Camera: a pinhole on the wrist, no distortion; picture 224 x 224 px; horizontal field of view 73.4 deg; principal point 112.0 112.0 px. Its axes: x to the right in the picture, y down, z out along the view. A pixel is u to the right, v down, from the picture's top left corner.
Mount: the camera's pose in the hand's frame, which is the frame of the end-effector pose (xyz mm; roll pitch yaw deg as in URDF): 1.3 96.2 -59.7 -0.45 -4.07 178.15
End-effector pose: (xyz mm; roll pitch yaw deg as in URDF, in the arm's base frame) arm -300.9 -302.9 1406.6 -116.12 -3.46 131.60
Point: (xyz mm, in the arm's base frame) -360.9 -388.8 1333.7
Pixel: 145.6 175.6
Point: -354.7 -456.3 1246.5
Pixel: 176.7 124.4
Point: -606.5 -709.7 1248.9
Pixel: 150.9 159.5
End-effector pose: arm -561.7 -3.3 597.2 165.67 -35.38 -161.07
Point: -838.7 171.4 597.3
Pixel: 24.2 33.9
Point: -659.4 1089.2 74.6
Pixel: outside the picture
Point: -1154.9 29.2 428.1
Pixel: 32.1 106.1
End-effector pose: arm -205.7 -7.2 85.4 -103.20 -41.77 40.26
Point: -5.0 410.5 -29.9
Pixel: 21.2 11.2
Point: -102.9 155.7 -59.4
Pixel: 91.2 8.1
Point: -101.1 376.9 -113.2
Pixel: 80.0 23.9
